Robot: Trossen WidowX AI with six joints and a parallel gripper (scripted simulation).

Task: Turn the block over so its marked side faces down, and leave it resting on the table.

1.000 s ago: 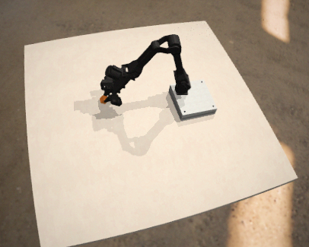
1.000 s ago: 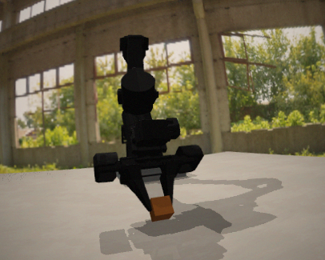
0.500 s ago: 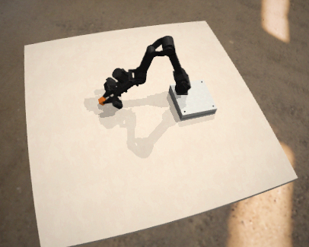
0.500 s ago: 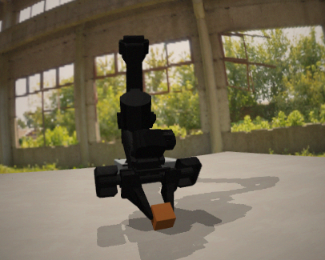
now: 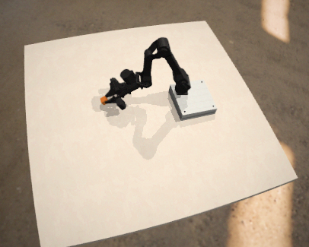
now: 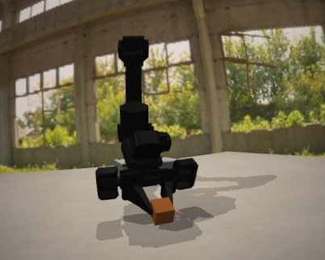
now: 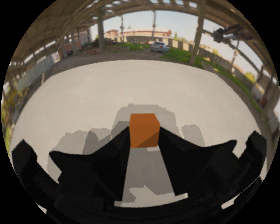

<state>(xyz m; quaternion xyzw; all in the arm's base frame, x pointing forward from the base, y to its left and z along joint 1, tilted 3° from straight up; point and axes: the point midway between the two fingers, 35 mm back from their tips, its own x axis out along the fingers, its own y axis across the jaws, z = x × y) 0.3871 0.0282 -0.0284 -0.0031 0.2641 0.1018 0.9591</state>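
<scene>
Now: gripper tip 10 mm above the orange block.
</scene>
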